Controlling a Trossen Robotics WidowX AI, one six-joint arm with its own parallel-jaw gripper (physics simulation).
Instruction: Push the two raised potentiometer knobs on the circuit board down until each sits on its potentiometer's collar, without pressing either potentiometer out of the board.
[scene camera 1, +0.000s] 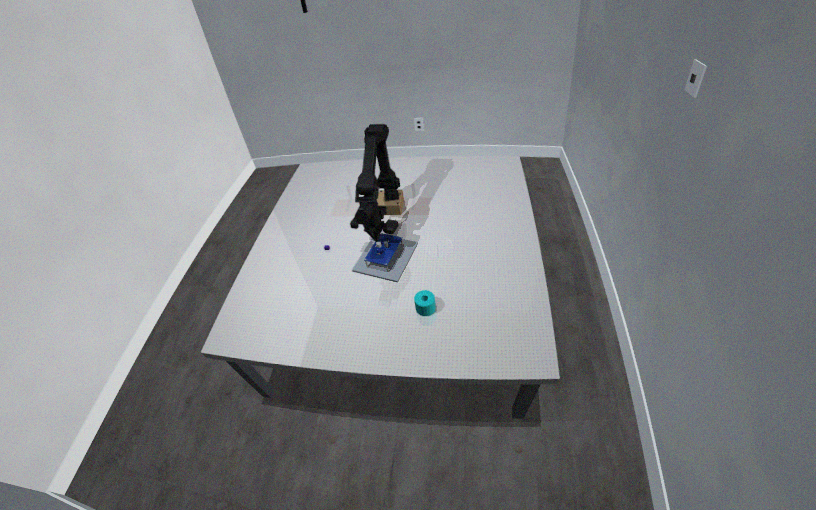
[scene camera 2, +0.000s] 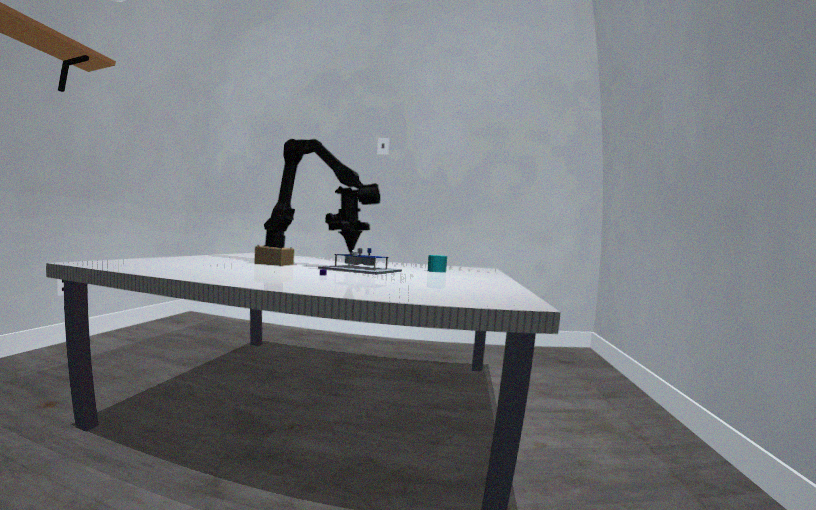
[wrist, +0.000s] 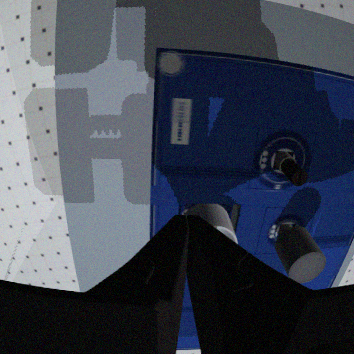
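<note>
A blue circuit board stands on thin legs over a grey plate. In the wrist view, one grey knob is partly hidden by the fingertips, and the other grey knob stands upright to their right, above a collar. A thin dark shaft stands in a ringed part of the board. My gripper is shut and empty, pointing down, its tips at or just over the partly hidden knob. Contact and that knob's height above its collar cannot be told.
A teal cylinder stands on the table beyond the plate. A small purple object lies to one side. A wooden block is at the arm's base.
</note>
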